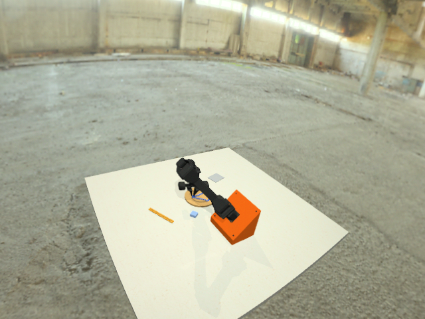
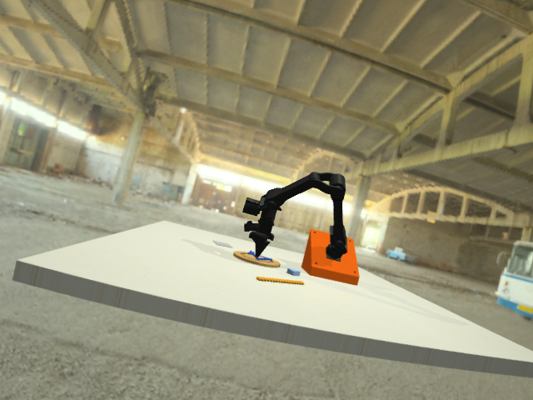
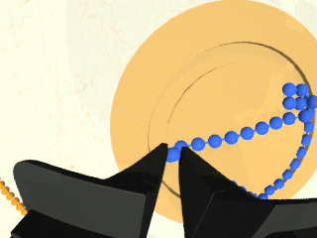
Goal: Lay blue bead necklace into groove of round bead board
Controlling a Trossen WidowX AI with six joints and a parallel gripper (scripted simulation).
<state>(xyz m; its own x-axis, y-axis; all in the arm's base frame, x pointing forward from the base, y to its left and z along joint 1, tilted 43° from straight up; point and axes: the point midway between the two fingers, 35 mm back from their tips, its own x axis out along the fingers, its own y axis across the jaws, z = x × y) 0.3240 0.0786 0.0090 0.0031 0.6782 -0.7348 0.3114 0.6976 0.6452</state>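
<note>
Now: gripper tip 5 cm to the left of the round tan bead board, 1 cm past it and 1 cm above it. Round my gripper tip: flat grey tile (28 cm to the right, 15 cm ahead, 2 cm below); then small light-blue block (14 cm behind, 7 cm to the left, 1 cm below).
</note>
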